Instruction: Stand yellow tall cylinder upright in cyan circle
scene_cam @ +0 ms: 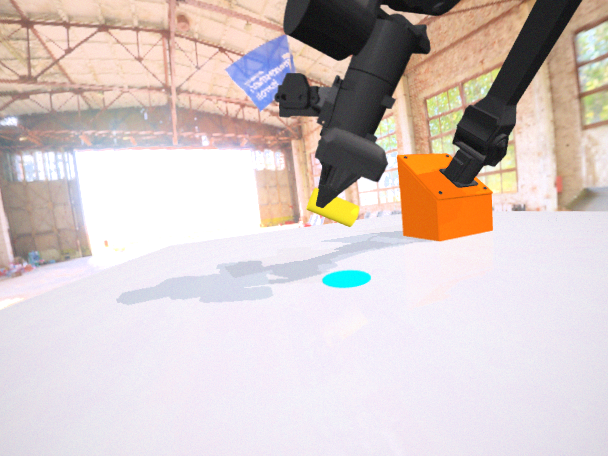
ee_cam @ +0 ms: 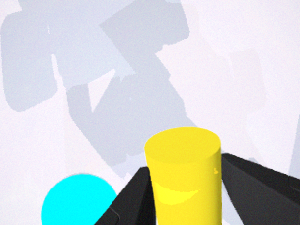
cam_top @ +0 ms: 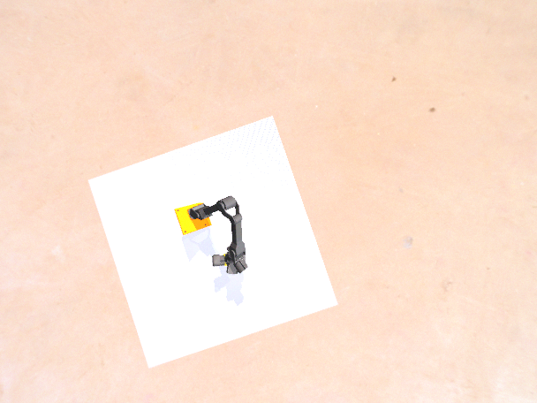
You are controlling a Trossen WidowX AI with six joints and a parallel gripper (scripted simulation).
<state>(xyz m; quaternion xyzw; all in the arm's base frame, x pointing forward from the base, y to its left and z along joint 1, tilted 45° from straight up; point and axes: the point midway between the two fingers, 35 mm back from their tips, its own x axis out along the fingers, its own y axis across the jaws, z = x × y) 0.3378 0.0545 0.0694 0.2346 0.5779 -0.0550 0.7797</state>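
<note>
My gripper tip is now 1 cm past the cyan circle, 4 cm to the right of it and 10 cm above it. Round my gripper tip: yellow cylinder 2 cm behind, 1 cm below.
</note>
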